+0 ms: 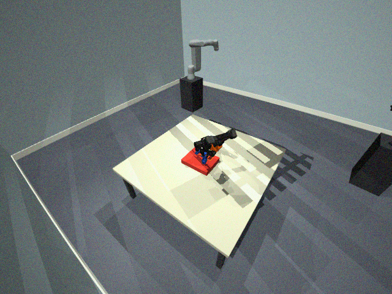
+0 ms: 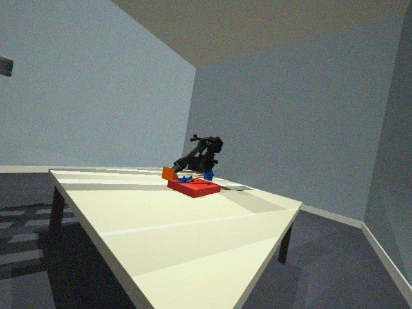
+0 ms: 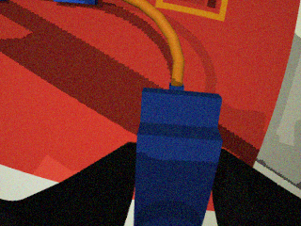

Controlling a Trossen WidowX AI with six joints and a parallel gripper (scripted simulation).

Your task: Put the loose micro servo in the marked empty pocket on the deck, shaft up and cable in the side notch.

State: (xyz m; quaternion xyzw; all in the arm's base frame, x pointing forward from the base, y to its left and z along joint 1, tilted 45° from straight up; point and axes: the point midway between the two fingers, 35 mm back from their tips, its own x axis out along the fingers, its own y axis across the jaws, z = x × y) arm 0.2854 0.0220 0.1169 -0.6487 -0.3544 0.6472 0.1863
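My gripper tip is now 10 cm above the red robot deck, 7 cm to the left of it and 2 cm short of it.
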